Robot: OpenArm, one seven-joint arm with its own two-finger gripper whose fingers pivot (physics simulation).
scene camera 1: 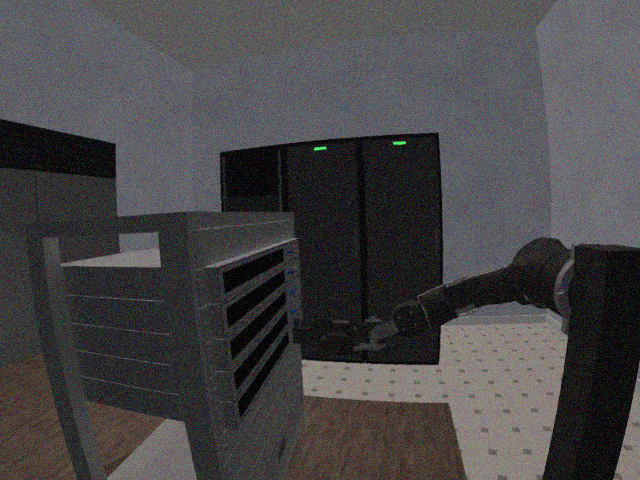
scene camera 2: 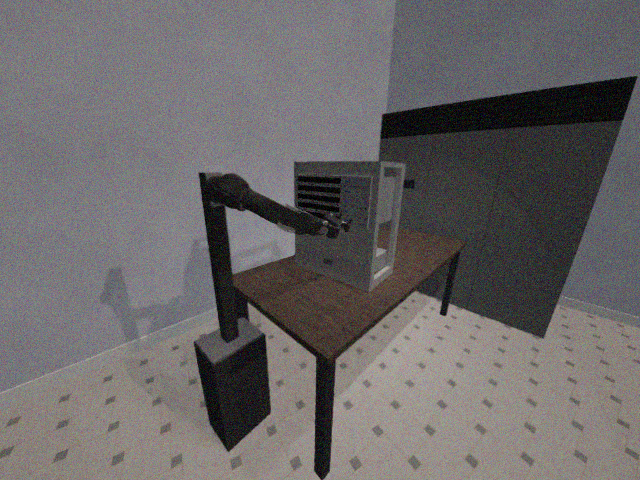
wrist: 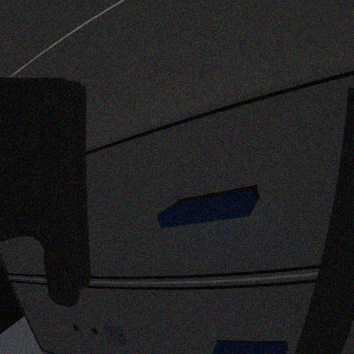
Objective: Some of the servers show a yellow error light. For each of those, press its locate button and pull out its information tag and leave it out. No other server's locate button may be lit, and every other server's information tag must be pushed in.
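A grey rack holds several stacked servers with dark vents. Small blue tags show along their front edge in scene camera 1. In the wrist view, a blue information tag on the upper server front lies in the gap between the fingers. A second blue tag shows at the bottom edge, with two dark unlit lights and a dark unlit square button left of it. My gripper is partly open in front of the servers. Its left finger hides the upper server's left part.
The rack stands on a brown wooden table. The arm's black post stands at the table's end. Black cabinets with green lights stand at the back in scene camera 1, and a grey cabinet behind the table in scene camera 2.
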